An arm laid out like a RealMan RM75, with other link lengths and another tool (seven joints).
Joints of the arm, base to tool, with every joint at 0 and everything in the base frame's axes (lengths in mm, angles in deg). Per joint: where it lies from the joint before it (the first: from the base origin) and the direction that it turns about. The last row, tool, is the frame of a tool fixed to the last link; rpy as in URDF.
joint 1: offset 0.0 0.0 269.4 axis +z
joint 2: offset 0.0 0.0 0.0 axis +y
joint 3: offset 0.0 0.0 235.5 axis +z
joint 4: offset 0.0 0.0 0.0 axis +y
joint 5: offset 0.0 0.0 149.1 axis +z
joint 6: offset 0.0 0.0 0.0 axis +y
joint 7: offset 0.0 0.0 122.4 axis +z
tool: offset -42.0 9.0 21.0 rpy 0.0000 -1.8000 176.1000
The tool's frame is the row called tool.
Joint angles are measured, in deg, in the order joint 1, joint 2, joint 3, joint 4, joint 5, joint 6, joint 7. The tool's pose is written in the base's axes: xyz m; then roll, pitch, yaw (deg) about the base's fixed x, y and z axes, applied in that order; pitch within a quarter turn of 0, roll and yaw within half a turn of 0. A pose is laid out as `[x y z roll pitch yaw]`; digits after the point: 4 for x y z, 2 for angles.
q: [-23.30 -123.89 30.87 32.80 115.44 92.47 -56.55]
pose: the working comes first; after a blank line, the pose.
Where each joint sits with the arm in this pose, in the base's axes (m; each line is computed from the numbers above, not from the rounded line before):
joint 1: 0.0000 0.0000 0.2694
joint 2: 0.0000 0.0000 0.2694
joint 3: -0.1795 0.0773 0.1381
joint 4: -0.1795 0.0773 0.1381
joint 5: -0.2942 0.1718 0.1258
joint 6: -0.2942 0.1718 0.1258
joint 7: -0.2349 0.2232 0.0318
the tool: -0.2545 0.2170 -0.0113

[-0.2545 0.2170 -0.0113 164.30 39.02 -164.04]
